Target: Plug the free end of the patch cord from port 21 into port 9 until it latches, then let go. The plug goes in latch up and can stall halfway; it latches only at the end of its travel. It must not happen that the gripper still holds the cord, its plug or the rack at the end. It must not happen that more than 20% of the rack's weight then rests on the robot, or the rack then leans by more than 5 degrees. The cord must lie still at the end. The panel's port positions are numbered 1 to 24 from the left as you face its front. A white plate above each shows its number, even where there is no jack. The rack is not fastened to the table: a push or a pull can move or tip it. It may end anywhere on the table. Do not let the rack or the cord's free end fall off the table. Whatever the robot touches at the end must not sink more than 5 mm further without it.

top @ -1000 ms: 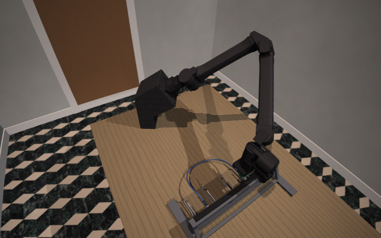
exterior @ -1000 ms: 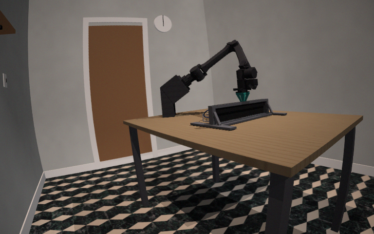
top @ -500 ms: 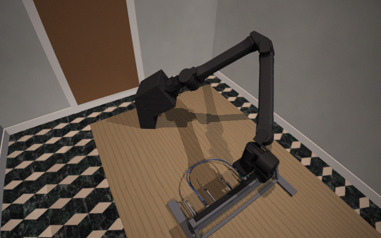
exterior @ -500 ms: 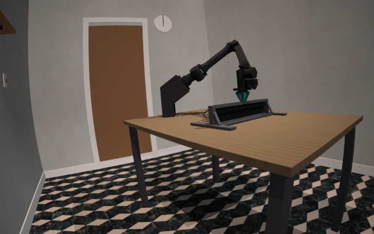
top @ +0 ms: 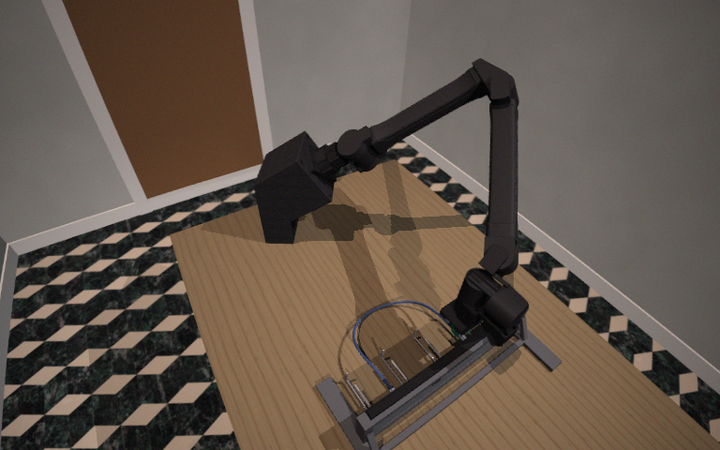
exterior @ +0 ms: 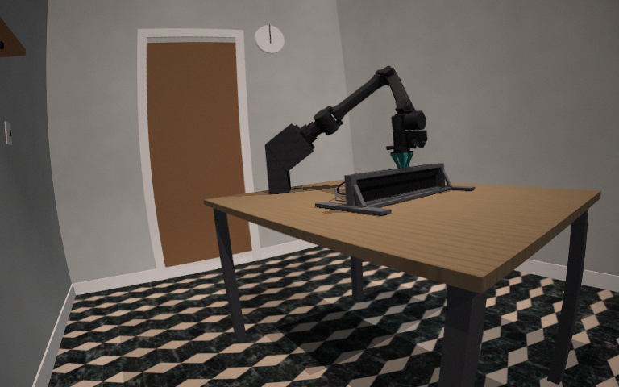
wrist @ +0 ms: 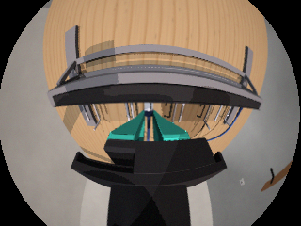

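My gripper is now 20 mm short of the plug and 10 mm to the right of it.
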